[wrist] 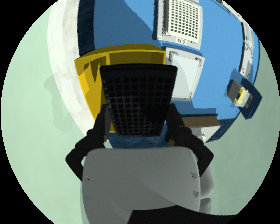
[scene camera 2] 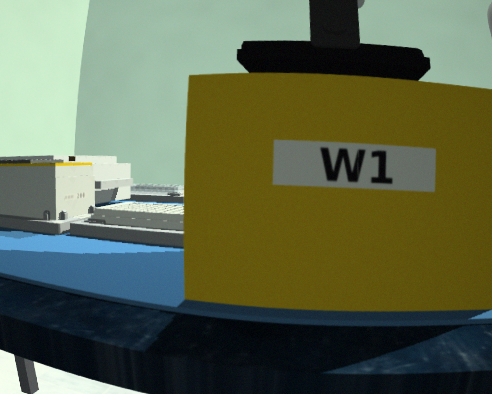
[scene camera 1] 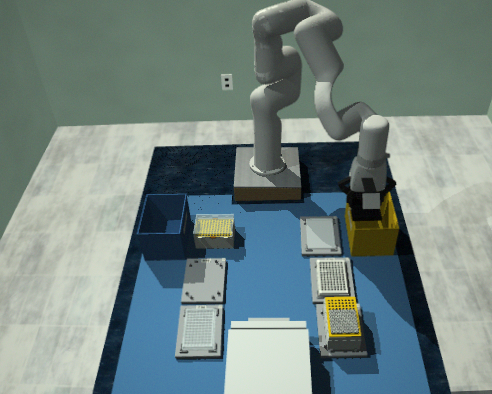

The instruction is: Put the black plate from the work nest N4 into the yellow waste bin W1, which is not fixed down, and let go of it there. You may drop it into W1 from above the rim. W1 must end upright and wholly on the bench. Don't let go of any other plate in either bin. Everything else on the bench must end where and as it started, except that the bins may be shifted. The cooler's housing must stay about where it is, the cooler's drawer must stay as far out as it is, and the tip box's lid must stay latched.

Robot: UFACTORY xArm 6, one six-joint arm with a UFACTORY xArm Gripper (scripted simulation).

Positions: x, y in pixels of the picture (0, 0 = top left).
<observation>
A yellow waste bin W1 (scene camera 1: 366, 238) is 155 cm from the lens. A blue bin (scene camera 1: 160, 239) is 155 cm from the lens. A white plate (scene camera 1: 325, 268) is 153 cm from the lens. A clear plate (scene camera 1: 192, 334): 142 cm from the lens.
</observation>
